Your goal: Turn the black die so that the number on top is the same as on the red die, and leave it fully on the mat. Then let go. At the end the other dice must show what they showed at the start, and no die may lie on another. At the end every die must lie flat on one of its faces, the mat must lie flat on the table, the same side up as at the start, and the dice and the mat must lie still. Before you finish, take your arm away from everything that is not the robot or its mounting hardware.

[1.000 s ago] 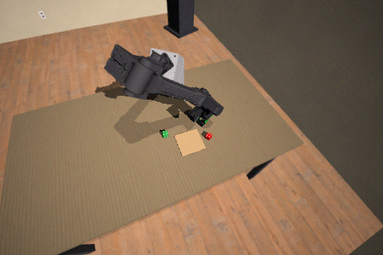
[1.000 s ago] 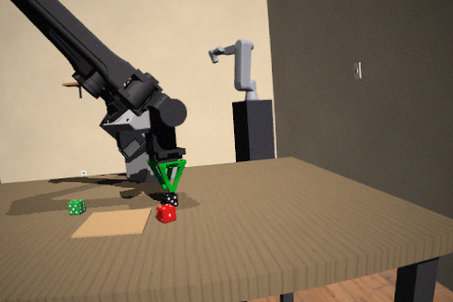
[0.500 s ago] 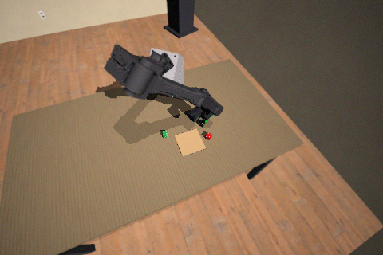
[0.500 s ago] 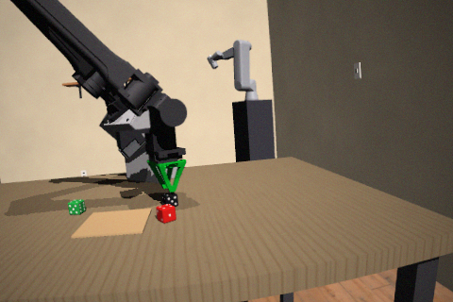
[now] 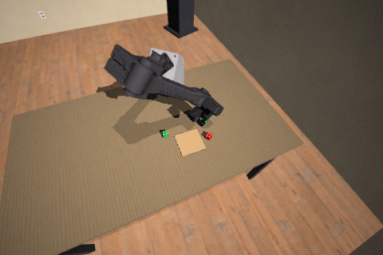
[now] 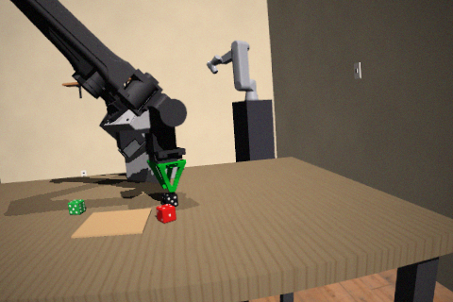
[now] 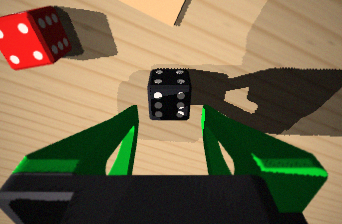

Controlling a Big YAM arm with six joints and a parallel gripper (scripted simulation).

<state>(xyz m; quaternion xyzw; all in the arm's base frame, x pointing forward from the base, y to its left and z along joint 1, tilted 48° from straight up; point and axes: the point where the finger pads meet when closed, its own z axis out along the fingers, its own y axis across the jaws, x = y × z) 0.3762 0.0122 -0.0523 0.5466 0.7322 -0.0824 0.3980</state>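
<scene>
The black die lies 3 cm below my hand. The rest, counted from my hand: red die 9 cm ahead, 3 cm to the right, 3 cm below; tan mat 5 cm ahead, 14 cm to the right, 5 cm below; green die 8 cm behind, 22 cm to the right, 3 cm below.
</scene>
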